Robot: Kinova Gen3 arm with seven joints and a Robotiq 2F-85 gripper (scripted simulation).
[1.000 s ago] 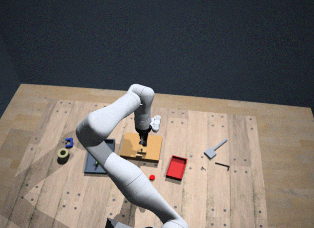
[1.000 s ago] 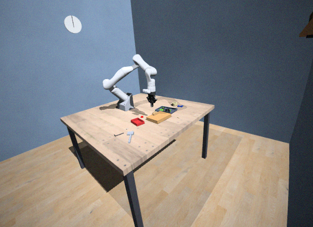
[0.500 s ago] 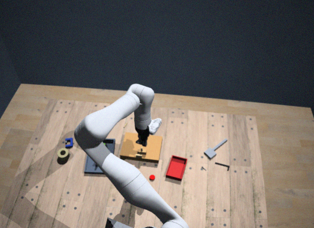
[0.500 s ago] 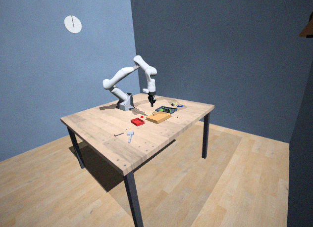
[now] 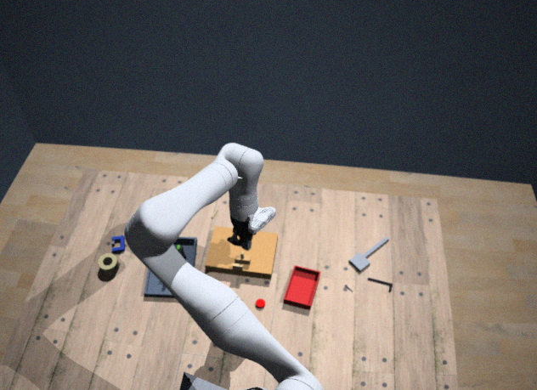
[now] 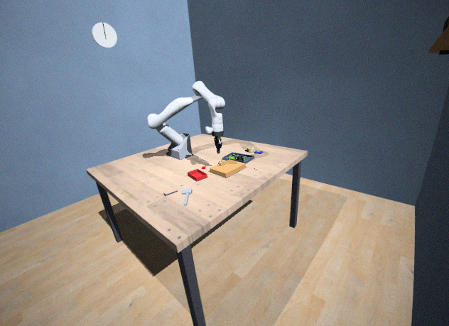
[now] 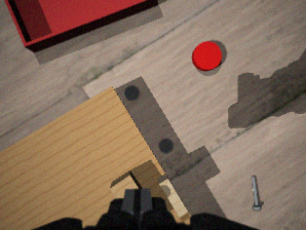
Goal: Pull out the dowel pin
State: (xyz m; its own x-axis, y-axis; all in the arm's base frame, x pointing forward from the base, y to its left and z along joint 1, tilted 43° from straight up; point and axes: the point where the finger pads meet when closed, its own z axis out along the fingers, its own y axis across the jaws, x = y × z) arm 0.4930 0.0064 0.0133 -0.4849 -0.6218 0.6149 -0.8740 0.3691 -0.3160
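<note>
The dowel pin is 8 cm below my hand, 2 cm to the left of it and 1 cm ahead of it. From my hand the other things lie so: bench board: 12 cm below, 5 cm ahead, 3 cm to the left; then wooden block: 10 cm below, 2 cm to the left, 1 cm ahead; then red disc: 13 cm below, 11 cm behind, 6 cm to the right.
</note>
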